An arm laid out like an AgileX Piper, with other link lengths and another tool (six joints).
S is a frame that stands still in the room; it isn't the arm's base.
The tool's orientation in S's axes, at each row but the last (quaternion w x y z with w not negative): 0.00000, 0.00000, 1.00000, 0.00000; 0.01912, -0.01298, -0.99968, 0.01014; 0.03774, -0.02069, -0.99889, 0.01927; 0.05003, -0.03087, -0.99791, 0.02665; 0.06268, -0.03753, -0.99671, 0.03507; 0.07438, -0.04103, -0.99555, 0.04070; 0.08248, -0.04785, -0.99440, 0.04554; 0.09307, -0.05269, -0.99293, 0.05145; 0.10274, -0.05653, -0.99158, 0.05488; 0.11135, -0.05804, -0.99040, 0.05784; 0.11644, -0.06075, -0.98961, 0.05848; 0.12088, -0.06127, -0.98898, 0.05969; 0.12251, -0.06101, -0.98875, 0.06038
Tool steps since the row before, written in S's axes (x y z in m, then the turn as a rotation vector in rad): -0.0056, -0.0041, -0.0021, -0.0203, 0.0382, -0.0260; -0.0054, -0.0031, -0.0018, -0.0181, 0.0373, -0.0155; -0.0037, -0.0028, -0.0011, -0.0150, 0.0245, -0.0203; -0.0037, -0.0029, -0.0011, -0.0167, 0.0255, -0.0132; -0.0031, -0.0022, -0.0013, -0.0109, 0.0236, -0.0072; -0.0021, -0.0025, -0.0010, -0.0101, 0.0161, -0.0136; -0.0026, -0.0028, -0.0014, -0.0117, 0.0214, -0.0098; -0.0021, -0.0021, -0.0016, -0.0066, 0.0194, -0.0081; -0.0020, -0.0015, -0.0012, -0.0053, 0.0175, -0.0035; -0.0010, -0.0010, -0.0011, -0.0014, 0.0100, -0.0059; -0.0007, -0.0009, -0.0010, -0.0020, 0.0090, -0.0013; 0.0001, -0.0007, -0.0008, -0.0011, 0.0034, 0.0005; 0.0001, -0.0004, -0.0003, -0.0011, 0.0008, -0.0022
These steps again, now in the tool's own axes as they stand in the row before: 0.0056, -0.0041, 0.0021, 0.0203, 0.0382, 0.0260; 0.0052, -0.0032, 0.0021, 0.0185, 0.0371, 0.0154; 0.0035, -0.0029, 0.0015, 0.0145, 0.0247, 0.0205; 0.0034, -0.0030, 0.0016, 0.0169, 0.0252, 0.0135; 0.0027, -0.0023, 0.0018, 0.0118, 0.0232, 0.0070; 0.0017, -0.0026, 0.0015, 0.0094, 0.0164, 0.0137; 0.0020, -0.0029, 0.0020, 0.0121, 0.0212, 0.0098; 0.0015, -0.0021, 0.0022, 0.0072, 0.0195, 0.0074; 0.0015, -0.0015, 0.0017, 0.0066, 0.0172, 0.0028; 0.0006, -0.0009, 0.0014, 0.0014, 0.0105, 0.0050; 0.0003, -0.0008, 0.0012, 0.0028, 0.0088, 0.0008; -0.0004, -0.0006, 0.0008, 0.0016, 0.0032, -0.0006; -0.0002, -0.0003, 0.0003, 0.0007, 0.0010, 0.0023
